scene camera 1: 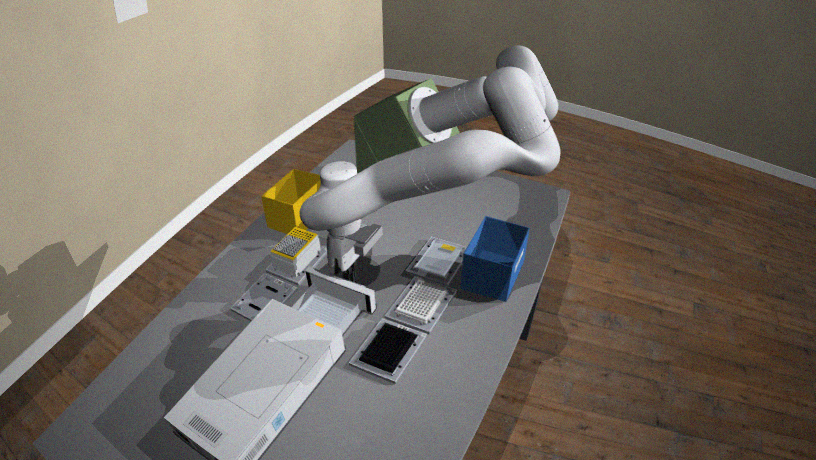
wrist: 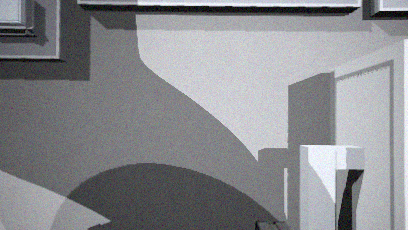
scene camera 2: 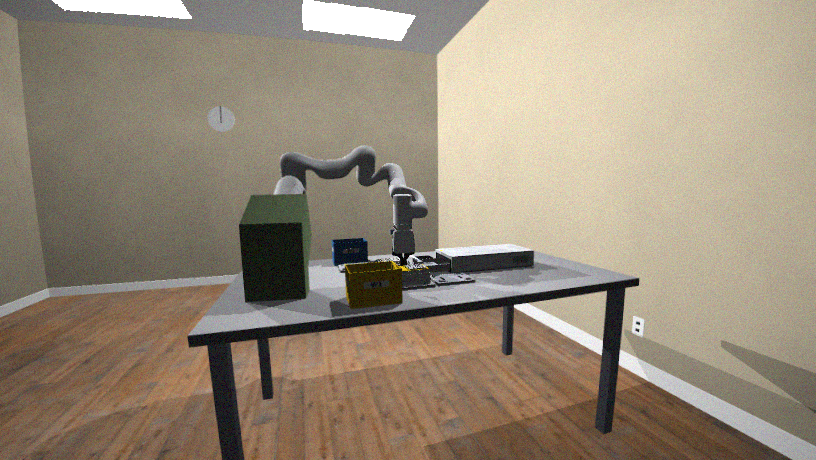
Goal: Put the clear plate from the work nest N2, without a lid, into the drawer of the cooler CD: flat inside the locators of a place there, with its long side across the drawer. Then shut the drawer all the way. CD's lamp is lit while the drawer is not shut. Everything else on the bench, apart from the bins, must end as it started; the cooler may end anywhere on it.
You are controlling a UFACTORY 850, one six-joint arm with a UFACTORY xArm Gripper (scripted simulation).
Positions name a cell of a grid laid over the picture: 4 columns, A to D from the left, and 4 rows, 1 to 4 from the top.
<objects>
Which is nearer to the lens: the black plate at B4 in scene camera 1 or the blue bin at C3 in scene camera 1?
The black plate.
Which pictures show the blue bin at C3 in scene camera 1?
Scene camera 1 and scene camera 2 only.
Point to a blue bin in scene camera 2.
B3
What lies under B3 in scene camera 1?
A clear plate.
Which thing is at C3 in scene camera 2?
A cooler CD.
</objects>
